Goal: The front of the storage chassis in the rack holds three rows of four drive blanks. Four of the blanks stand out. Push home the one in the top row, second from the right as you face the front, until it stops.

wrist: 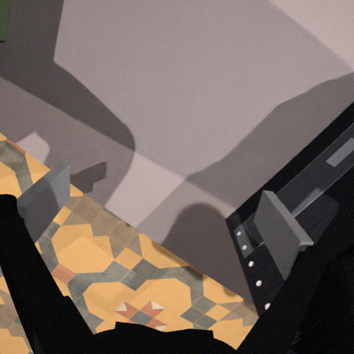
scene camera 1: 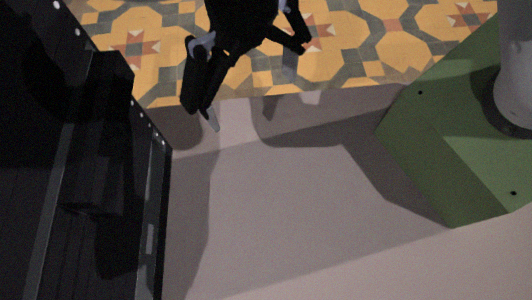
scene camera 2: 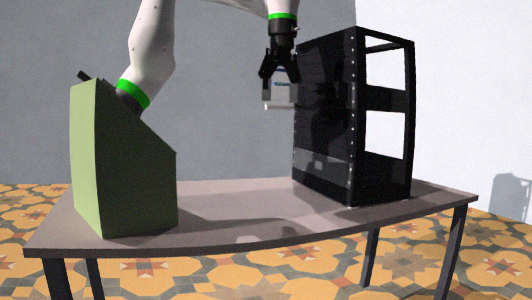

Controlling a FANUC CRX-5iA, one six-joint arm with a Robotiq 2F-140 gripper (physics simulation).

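Where they show: gripper, fingertip midpoint: [scene camera 1: 252,100] [scene camera 2: 280,101]; arm's base, origin of the base link: [scene camera 2: 117,116].
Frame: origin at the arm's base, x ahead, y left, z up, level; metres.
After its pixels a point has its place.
Observation:
The black rack [scene camera 1: 167,215] {x 0.732, y 0.151, z -0.279 m} [scene camera 2: 353,125] {x 0.740, y -0.017, z -0.019 m} [wrist: 255,274] stands on the table, its front towards the robot. In scene camera 1, dark box-like parts [scene camera 1: 116,75] {x 0.687, y 0.036, z 0.116 m} stand out from its front; the rows and single blanks cannot be told apart in the dark. The blank in the top row, second from the right, cannot be made out in any view. My gripper [scene camera 1: 251,97] {x 0.503, y 0.031, z 0.043 m} [scene camera 2: 279,94] {x 0.503, y 0.031, z 0.043 m} [wrist: 166,193] is open and empty, pointing down in front of the rack's upper half, with one finger nearer the rack front. Contact with the rack cannot be seen.
A green pedestal [scene camera 1: 415,150] {x 0.127, y 0.015, z -0.199 m} [scene camera 2: 135,180] {x 0.072, y -0.148, z -0.156 m} carries the arm at the other end of the table [scene camera 1: 280,210] {x 0.450, y 0.135, z -0.297 m} [scene camera 2: 225,192] {x 0.384, y 0.291, z -0.297 m} [wrist: 165,90]. A pale object with blue strips [scene camera 2: 281,89] shows behind the fingers, beside the rack. Patterned floor lies beyond the table edge.

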